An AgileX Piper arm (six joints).
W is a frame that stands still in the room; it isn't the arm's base.
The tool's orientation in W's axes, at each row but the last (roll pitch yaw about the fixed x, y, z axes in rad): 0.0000 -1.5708 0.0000; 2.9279 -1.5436 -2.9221; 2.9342 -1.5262 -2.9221; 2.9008 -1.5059 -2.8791; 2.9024 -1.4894 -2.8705; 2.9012 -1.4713 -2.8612; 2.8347 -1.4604 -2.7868; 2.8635 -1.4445 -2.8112; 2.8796 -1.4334 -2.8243; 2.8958 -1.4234 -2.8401; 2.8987 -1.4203 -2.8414
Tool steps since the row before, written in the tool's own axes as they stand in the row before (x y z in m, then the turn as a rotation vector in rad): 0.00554 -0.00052 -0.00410 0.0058 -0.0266 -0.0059; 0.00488 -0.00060 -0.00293 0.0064 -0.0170 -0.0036; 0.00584 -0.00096 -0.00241 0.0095 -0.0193 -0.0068; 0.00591 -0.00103 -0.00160 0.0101 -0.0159 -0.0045; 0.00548 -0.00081 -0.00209 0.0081 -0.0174 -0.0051; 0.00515 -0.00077 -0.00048 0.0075 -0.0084 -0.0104; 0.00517 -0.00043 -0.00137 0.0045 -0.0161 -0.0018; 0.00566 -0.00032 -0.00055 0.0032 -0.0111 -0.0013; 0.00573 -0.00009 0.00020 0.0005 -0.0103 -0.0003; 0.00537 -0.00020 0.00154 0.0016 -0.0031 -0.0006; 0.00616 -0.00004 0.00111 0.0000 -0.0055 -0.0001
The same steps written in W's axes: 0.00410 -0.00052 0.00554 0.0059 -0.0266 0.0058; 0.00280 -0.00061 0.00495 0.0035 -0.0170 0.0064; 0.00217 -0.00099 0.00593 0.0066 -0.0193 0.0096; 0.00125 -0.00110 0.00598 0.0042 -0.0160 0.0101; 0.00168 -0.00086 0.00561 0.0050 -0.0174 0.0081; 0.00002 -0.00089 0.00515 0.0100 -0.0082 0.0083; 0.00085 -0.00056 0.00527 0.0021 -0.0162 0.0041; -0.00011 -0.00052 0.00567 0.0015 -0.0111 0.0029; -0.00094 -0.00035 0.00565 0.0008 -0.0103 0.0002; -0.00226 -0.00051 0.00509 0.0005 -0.0031 0.0016; -0.00198 -0.00037 0.00593 0.0004 -0.0055 -0.0002
